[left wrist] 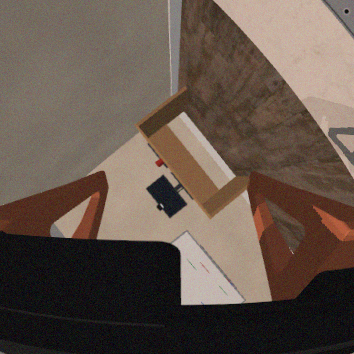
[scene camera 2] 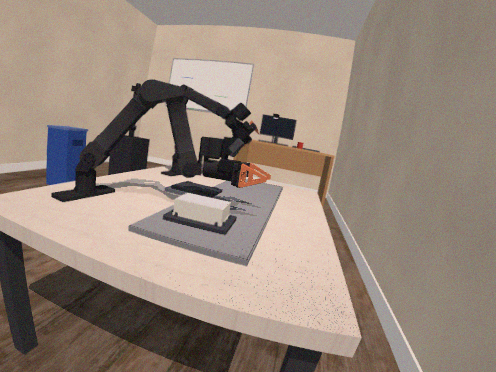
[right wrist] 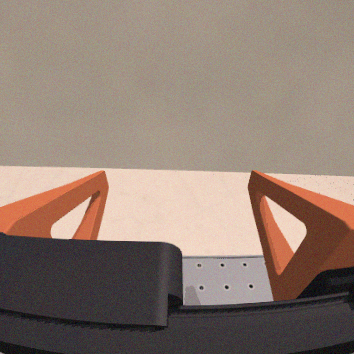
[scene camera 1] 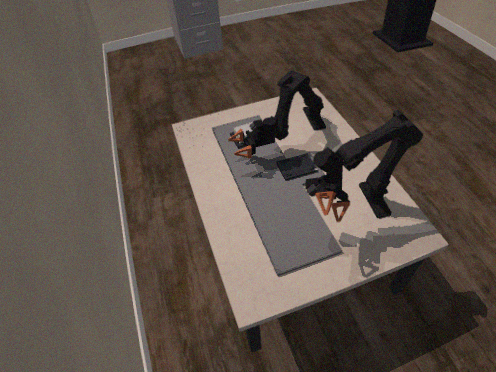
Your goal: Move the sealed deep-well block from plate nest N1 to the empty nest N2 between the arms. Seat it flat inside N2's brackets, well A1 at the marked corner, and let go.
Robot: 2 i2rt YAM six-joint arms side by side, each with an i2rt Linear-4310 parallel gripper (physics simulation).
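Places are measured from the left arm's base along level axes (x back, y right, z up), in centimetres.
Pixels of known places: left gripper, fingertip midpoint: (left wrist: 177,178) (scene camera 1: 332,218); right gripper, fingertip midpoint: (scene camera 2: 268,178) (right wrist: 177,178) (scene camera 1: 231,146); left arm's base, link origin: (scene camera 2: 176,173) (scene camera 1: 374,199); right arm's base, link origin: (scene camera 2: 85,194) (scene camera 1: 314,118).
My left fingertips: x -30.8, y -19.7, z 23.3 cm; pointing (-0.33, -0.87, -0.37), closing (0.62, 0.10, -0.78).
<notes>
Ahead of a thing's pixels: the offset from my left fingertips to its top centre. "pt": to the spot under its first point. Level surfaces: height alone.
The white sealed deep-well block {dx -14.6, dy +73.7, dz -16.6 cm} (scene camera 2: 202,207) sits upright in nest N1 {pt dx -22.8, dy +75.5, dz -20.8 cm} (scene camera 2: 227,226), a black base with small brackets. In scene camera 1 a bit of the white block (scene camera 1: 243,129) shows behind the right gripper. Nest N2 {dx +2.8, dy +46.2, dz -20.2 cm} (scene camera 1: 297,167) (scene camera 2: 194,188) is a dark, empty base between the arms. My right gripper (scene camera 1: 233,145) (scene camera 2: 270,176) (right wrist: 177,178) is open and empty, raised and pointing out past the block. My left gripper (scene camera 1: 333,217) (scene camera 2: 257,131) (left wrist: 177,178) is open and empty, raised away from both nests. Well A1 and the marked corner cannot be made out.
Both nests stand on a grey perforated board {dz -22.0 cm} (scene camera 1: 280,225) (scene camera 2: 257,225) on the pale table {dz -23.3 cm} (scene camera 1: 215,220) (scene camera 2: 290,280). Both arms are mounted along one long side of the table. A desk with a monitor (scene camera 2: 278,126) (left wrist: 166,196) stands beyond the table.
</notes>
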